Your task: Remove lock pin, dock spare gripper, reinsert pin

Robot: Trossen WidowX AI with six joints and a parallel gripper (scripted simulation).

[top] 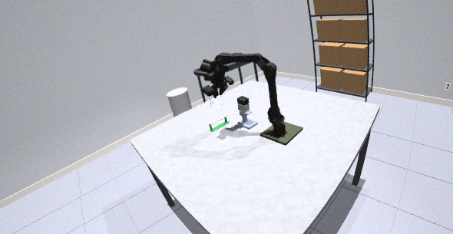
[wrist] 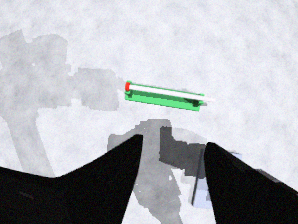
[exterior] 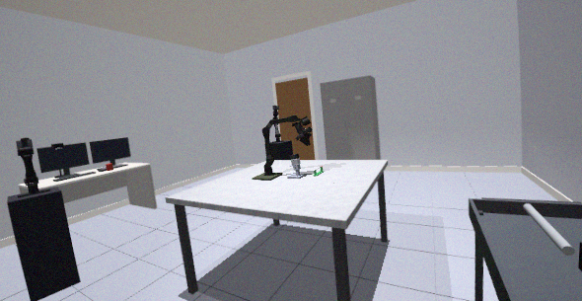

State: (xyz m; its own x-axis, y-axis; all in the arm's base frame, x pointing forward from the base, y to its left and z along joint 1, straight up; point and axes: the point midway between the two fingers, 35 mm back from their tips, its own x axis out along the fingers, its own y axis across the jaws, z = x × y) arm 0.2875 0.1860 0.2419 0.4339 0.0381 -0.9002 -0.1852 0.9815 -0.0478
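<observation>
The green holder is 20 cm below my gripper tip, 7 cm ahead of it and 1 cm to the left of it. Round my gripper tip: mount (18 cm below, 13 cm to the right, 5 cm behind); then spare gripper (14 cm to the right, 10 cm below, 4 cm behind).
</observation>
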